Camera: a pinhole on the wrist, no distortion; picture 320 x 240 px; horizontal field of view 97.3 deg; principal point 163.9 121.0 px. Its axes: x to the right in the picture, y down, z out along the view. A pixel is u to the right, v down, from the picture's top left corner.
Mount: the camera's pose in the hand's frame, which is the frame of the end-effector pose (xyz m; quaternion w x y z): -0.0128 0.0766 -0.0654 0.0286 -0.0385 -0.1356 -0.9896
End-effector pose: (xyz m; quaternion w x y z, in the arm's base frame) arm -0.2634 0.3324 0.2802 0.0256 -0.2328 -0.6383 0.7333
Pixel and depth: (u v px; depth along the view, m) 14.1 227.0 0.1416
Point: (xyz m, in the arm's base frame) -0.4277 0.3006 0.2209
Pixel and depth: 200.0 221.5 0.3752
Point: -0.3674 -0.0198 0.4084
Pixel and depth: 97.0 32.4 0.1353
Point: -0.2744 0.2806 0.0783
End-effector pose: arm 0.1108 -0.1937 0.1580 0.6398 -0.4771 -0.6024 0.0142
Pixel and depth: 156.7 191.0 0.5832
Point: -0.3388 0.1659 0.1397
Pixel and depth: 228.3 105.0 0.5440
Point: -0.1621 0.0932 -0.2682
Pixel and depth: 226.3 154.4 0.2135
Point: 0.0054 -0.1066 0.0105
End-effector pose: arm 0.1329 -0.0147 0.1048 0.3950 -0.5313 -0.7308 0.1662
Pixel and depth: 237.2 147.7 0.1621
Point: 0.1198 -0.0389 -0.0531
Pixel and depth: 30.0 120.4 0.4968
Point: -0.0562 0.5863 -0.0890
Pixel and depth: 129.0 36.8 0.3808
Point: 0.2068 0.2629 -0.2720
